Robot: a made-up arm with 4 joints.
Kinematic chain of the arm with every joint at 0, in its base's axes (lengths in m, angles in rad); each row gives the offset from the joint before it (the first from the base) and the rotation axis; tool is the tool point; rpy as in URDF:
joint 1: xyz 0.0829 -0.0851 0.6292 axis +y
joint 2: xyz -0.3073 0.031 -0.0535 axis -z
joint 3: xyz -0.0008 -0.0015 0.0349 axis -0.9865 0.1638 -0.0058
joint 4: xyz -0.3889 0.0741 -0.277 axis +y
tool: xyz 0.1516 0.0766 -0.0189 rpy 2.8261 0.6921 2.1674
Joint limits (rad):
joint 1: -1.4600..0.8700
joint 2: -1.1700..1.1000
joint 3: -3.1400..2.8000
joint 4: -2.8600..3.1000
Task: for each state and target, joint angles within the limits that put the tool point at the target. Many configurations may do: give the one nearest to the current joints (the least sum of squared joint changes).
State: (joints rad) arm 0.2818 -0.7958 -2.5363 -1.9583
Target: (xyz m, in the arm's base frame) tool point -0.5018 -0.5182 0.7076
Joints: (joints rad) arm -0.1555 -1.1700 -2.9466 -2.6071
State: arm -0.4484 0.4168 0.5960 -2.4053
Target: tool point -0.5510 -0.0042 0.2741
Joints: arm -0.2756 0.0082 0.7343 -1.6498
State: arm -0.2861 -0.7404 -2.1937 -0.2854
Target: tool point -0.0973 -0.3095 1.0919
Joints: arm 0.5585 -1.1700 -2.9776 0.0583
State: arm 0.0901 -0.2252 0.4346 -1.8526
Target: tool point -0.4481 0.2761 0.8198
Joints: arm 0.6132 0.5993 0.0809 -1.6315
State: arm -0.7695 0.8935 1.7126 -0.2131
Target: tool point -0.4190 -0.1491 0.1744
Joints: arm -0.6333 0.3926 1.7984 -0.2614
